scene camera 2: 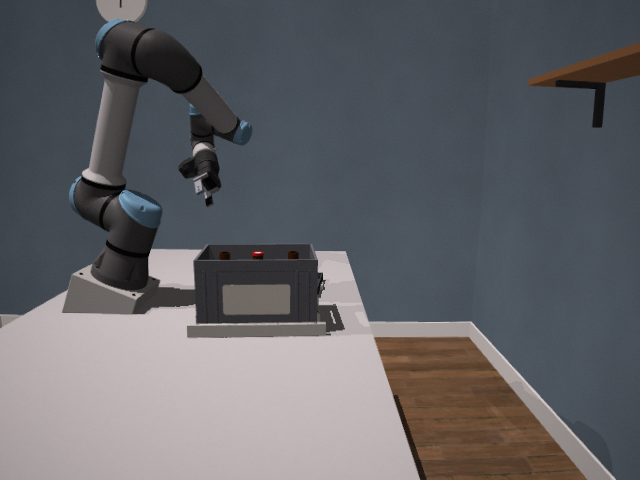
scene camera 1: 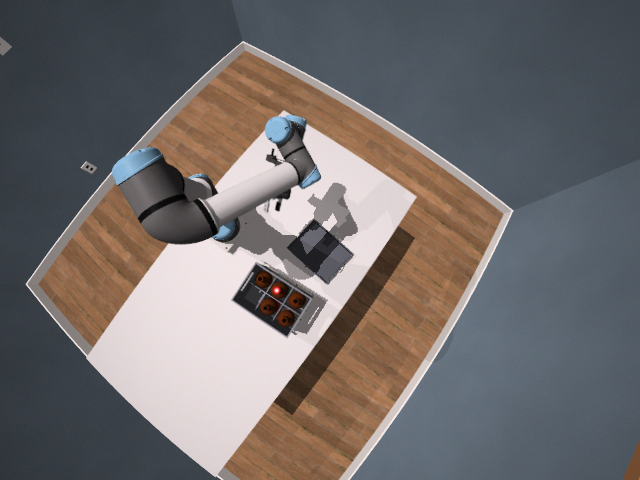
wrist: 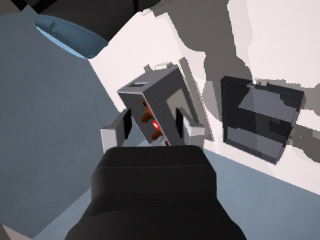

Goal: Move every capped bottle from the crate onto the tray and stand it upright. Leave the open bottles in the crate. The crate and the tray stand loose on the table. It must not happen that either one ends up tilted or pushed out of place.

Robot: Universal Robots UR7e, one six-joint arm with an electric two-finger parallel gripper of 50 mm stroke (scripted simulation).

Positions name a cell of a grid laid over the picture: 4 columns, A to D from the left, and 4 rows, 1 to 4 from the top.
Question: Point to a tray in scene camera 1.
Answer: At C3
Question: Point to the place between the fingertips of my gripper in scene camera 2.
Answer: At B2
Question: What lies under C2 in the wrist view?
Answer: A crate.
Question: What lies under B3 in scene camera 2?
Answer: A crate.
